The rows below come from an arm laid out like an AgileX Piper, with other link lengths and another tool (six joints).
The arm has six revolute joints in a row. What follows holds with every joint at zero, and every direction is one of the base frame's. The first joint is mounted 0.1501 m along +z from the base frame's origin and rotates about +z. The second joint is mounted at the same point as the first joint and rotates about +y. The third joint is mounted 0.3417 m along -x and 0.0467 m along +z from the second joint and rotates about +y. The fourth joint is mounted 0.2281 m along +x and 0.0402 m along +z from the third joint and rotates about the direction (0.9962, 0, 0.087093). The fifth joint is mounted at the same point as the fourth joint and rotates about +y. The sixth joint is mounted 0.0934 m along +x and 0.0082 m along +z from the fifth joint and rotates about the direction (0.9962, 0, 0.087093). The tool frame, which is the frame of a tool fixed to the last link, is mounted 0.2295 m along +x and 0.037 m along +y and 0.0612 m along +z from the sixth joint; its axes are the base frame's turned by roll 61.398, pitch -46.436 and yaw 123.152 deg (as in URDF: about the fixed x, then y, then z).
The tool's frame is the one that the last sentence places.
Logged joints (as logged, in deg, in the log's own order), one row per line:
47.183, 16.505, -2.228, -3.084, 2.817, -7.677
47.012, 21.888, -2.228, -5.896, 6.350, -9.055
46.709, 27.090, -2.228, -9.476, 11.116, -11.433
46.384, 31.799, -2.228, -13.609, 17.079, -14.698
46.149, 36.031, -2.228, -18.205, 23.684, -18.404
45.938, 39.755, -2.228, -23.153, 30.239, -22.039
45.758, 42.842, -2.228, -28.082, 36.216, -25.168
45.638, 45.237, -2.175, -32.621, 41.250, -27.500
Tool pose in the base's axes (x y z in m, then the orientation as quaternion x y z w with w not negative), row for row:
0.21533, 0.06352, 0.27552, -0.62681, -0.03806, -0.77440, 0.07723
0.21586, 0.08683, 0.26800, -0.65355, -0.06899, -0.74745, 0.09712
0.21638, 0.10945, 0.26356, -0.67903, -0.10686, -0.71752, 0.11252
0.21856, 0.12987, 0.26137, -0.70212, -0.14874, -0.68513, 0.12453
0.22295, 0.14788, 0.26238, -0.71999, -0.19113, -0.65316, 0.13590
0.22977, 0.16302, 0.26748, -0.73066, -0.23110, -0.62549, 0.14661
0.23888, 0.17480, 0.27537, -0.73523, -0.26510, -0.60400, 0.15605
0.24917, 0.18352, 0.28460, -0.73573, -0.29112, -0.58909, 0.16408
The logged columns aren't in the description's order. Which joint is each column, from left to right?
Columns, left to right: joint 4, joint 5, joint 1, joint 3, joint 2, joint 6.
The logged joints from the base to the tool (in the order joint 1, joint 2, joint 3, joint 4, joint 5, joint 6), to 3 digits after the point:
-2.228, 2.817, -3.084, 47.183, 16.505, -7.677
-2.228, 6.350, -5.896, 47.012, 21.888, -9.055
-2.228, 11.116, -9.476, 46.709, 27.090, -11.433
-2.228, 17.079, -13.609, 46.384, 31.799, -14.698
-2.228, 23.684, -18.205, 46.149, 36.031, -18.404
-2.228, 30.239, -23.153, 45.938, 39.755, -22.039
-2.228, 36.216, -28.082, 45.758, 42.842, -25.168
-2.175, 41.250, -32.621, 45.638, 45.237, -27.500

